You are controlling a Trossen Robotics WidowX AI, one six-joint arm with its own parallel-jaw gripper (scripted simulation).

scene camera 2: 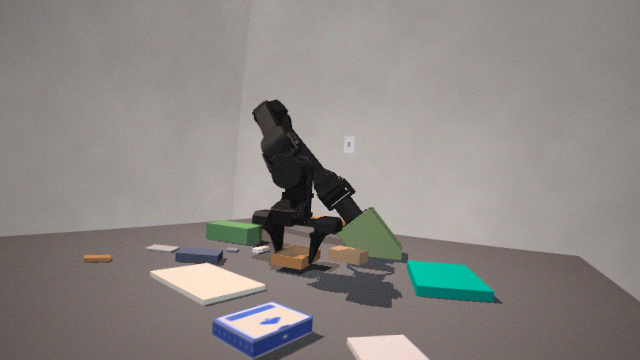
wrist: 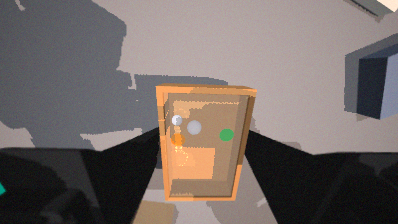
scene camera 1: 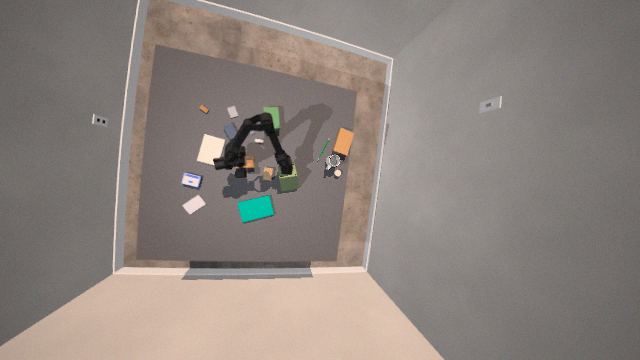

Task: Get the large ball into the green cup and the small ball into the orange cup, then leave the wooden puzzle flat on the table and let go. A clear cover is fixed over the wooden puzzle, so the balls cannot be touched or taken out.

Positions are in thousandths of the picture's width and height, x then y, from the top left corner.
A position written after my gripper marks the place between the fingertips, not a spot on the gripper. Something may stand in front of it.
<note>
I see my gripper (scene camera 2: 460, 726), a wooden puzzle (scene camera 2: 463, 715), a cream board (scene camera 2: 320, 788) and a teal slab (scene camera 2: 705, 782).
The wooden puzzle is seen too in the wrist view (wrist: 511, 574). My gripper also shows in the wrist view (wrist: 509, 587).
</note>
